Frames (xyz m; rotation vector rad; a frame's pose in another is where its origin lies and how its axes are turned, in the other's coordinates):
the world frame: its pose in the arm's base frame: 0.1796 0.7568 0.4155 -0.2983 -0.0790 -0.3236
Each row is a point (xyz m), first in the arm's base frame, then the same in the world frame.
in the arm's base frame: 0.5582 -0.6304 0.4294
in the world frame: 0.7777 -1.1360 -0.4153
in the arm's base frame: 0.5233 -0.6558 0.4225
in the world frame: 0.7515 -1.1685 -0.4285
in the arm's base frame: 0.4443 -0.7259 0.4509
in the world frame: 0.7014 -1.2653 -0.4203
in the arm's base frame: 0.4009 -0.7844 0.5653
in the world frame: 0.6922 -1.3639 -0.3276
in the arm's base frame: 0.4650 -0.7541 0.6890
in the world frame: 0.7590 -1.3498 -0.2024
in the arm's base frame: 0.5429 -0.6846 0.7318
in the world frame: 0.8170 -1.2735 -0.1429
